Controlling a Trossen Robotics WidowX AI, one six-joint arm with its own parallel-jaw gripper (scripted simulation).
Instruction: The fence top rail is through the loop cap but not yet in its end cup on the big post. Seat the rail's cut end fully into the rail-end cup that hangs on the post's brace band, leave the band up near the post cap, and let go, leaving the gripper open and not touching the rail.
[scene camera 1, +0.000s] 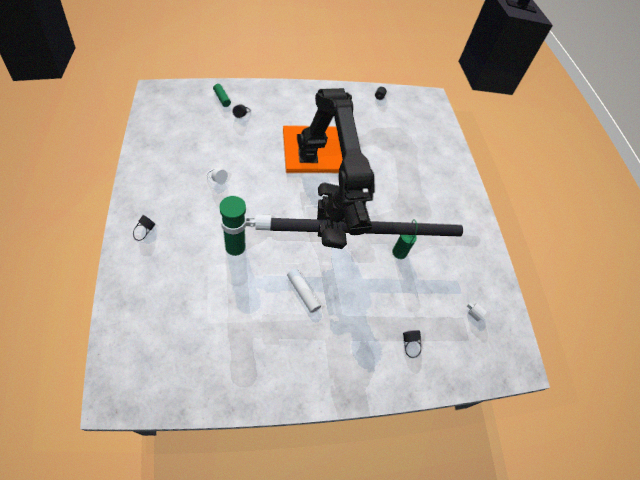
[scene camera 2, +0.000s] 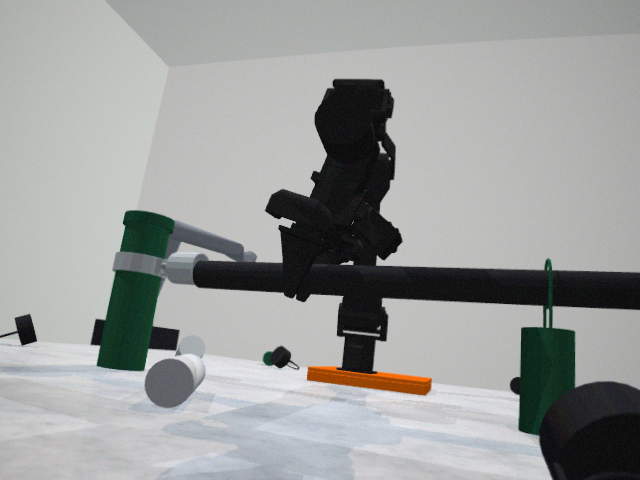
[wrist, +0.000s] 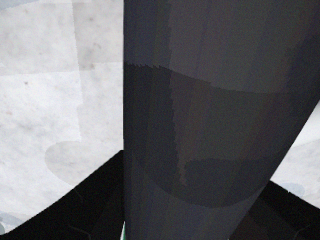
Labels:
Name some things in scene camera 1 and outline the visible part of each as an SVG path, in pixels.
The gripper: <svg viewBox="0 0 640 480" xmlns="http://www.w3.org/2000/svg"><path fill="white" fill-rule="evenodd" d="M323 182L318 186L318 195L328 195L328 197L323 196L322 200L318 200L317 219L327 220L327 225L319 225L318 237L322 238L322 245L325 247L343 249L347 245L346 233L342 230L342 225L339 222L346 223L343 208L335 200L335 193L339 189L339 185Z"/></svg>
A black top rail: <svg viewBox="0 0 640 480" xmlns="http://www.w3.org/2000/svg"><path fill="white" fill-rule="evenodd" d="M365 233L461 237L463 226L459 224L417 223L416 234L416 223L371 221L372 229ZM340 221L339 223L342 225L342 230L345 231L345 233L349 233L346 223ZM270 230L318 232L319 225L327 225L327 220L271 218Z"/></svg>

